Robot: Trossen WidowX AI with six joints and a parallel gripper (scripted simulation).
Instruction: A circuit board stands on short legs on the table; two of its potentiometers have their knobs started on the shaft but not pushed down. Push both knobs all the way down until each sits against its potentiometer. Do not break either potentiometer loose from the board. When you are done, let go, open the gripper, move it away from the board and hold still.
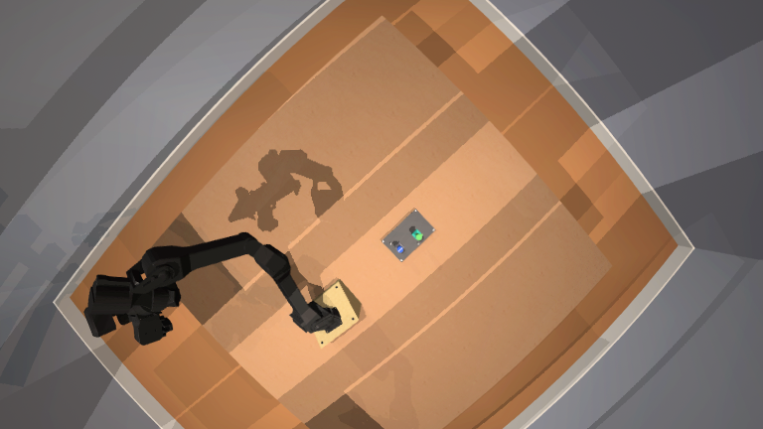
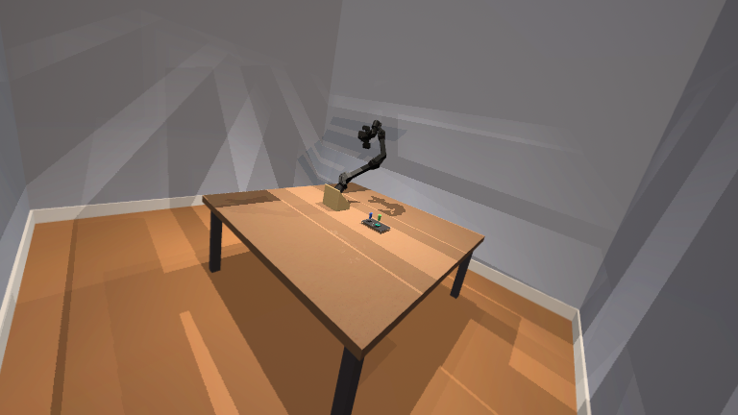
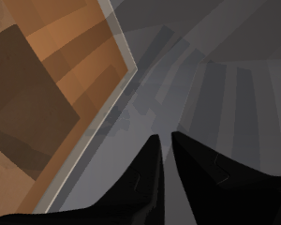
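Now: gripper tip 570 mm short of the blue knob, 390 mm above it and 320 mm to the left of it. Also, from my gripper tip: green knob: 640 mm ahead, 380 mm below, 320 mm to the right.
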